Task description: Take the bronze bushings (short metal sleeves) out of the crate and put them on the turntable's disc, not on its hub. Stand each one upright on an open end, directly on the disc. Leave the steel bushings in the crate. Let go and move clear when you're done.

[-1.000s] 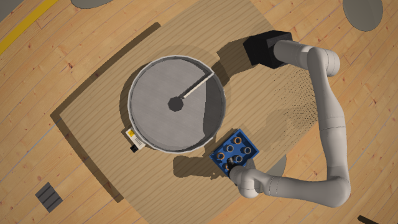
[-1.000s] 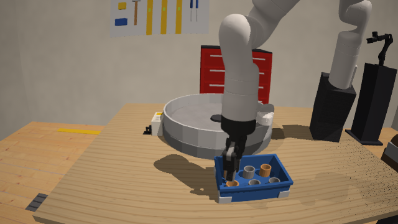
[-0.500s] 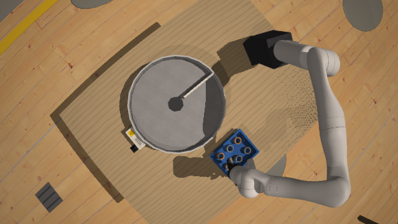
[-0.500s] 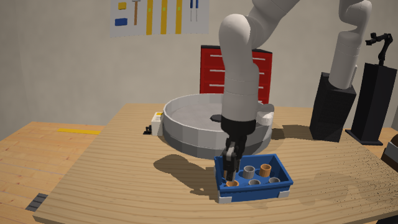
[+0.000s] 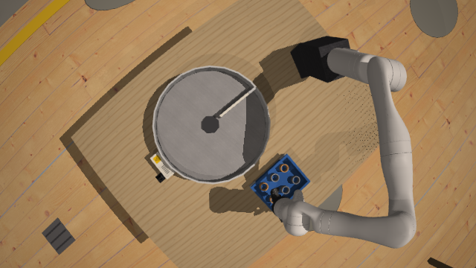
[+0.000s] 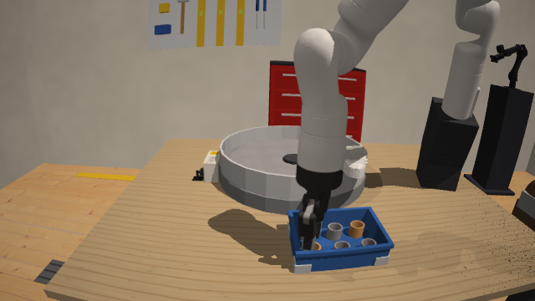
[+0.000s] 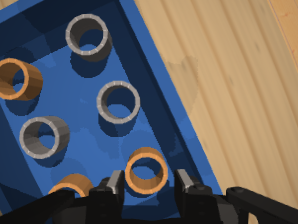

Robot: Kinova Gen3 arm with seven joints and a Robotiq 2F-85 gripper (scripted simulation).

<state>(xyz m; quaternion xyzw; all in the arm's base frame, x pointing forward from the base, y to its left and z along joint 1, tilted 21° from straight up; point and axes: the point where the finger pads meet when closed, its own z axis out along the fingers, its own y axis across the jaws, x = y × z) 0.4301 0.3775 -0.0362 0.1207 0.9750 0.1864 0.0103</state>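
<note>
The blue crate lies 50 mm behind my hand, 40 mm to the right of it and 30 mm below it. The rest, counted from my hand: grey turntable disc 60 mm ahead, 370 mm to the right.
</note>
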